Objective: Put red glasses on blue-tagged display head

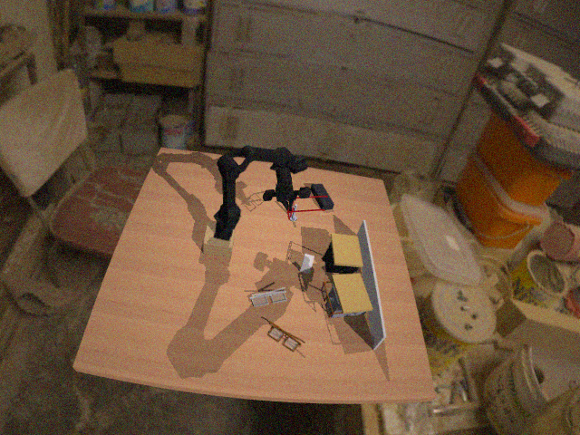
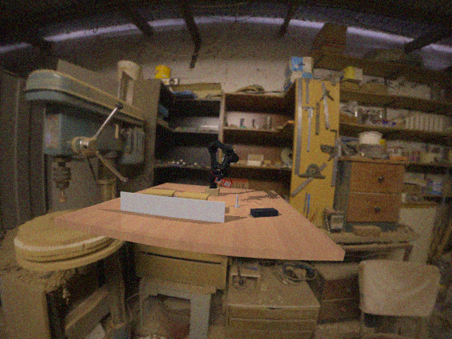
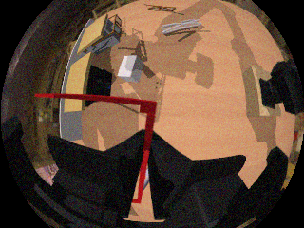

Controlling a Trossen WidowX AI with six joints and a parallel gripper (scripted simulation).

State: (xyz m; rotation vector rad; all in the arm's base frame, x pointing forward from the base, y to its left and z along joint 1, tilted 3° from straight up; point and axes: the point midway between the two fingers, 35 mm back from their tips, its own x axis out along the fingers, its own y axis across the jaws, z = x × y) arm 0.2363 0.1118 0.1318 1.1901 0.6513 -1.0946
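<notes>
The white block lies 140 mm below my gripper tip, 130 mm to the right of it and 110 mm ahead of it. Also, from my gripper tip: dark case: 330 mm to the left, 160 mm ahead, 150 mm below; then blue-grey stand: 150 mm to the left, 140 mm below, 30 mm ahead; then upright board: 380 mm ahead, 180 mm to the right, 110 mm below.
</notes>
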